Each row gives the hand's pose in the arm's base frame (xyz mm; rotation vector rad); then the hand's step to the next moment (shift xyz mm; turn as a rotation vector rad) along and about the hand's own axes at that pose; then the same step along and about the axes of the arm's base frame.
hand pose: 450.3 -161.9 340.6 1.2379 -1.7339 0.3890
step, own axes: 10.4 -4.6 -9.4 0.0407 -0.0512 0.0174
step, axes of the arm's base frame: 8.2 -1.3 12.2 0.0334 -0.0577 0.0119
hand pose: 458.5 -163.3 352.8 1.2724 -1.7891 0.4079
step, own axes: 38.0 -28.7 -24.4 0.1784 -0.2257 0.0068
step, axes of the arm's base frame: 33.2 -17.9 38.0 0.1796 -0.2057 0.0908
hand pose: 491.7 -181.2 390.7 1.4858 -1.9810 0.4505
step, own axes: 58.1 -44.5 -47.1 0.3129 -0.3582 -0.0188
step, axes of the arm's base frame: 44.3 -28.4 69.3 0.2877 -0.3306 0.1858
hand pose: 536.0 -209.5 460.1 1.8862 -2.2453 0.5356
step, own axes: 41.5 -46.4 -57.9 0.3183 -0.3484 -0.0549
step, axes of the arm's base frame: 31.2 -23.2 75.6 0.2732 -0.3208 0.2194
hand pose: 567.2 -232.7 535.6 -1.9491 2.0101 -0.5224
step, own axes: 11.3 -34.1 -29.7 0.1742 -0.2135 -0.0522
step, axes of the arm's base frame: 16.6 -10.2 42.3 0.1599 -0.1748 0.1501
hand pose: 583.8 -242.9 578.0 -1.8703 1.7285 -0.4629
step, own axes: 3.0 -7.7 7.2 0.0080 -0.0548 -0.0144
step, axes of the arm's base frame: 10.7 -1.6 -1.4 0.0362 -0.0088 0.0434
